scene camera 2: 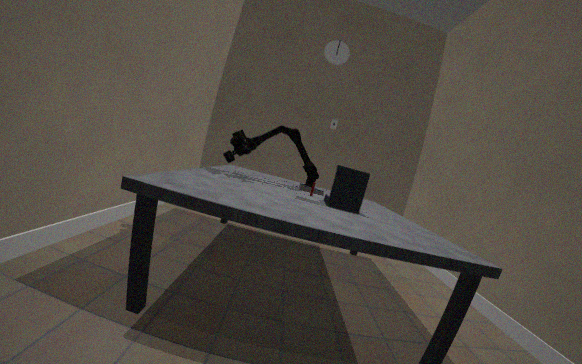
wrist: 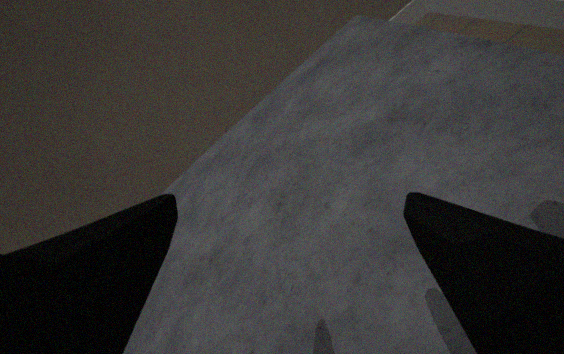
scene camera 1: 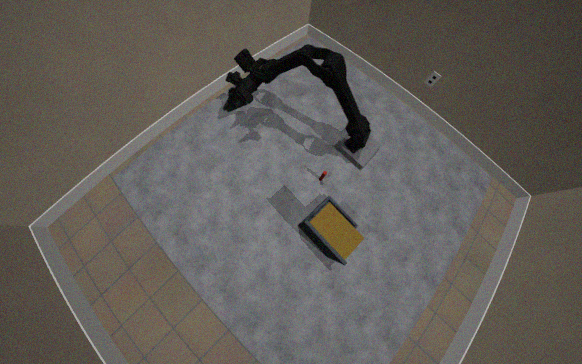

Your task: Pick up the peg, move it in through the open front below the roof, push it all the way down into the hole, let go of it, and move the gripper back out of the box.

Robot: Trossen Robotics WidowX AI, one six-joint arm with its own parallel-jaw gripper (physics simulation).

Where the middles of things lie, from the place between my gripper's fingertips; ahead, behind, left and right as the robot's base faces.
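With the box (scene camera 1: 305, 225) as the reference, my gripper is now 3 cm above it, 59 cm to the right of it and 6 cm past it. Then there is the yellow roof (scene camera 1: 329, 222), which is 7 cm above my hand, 59 cm to the left of it and 3 cm behind it.
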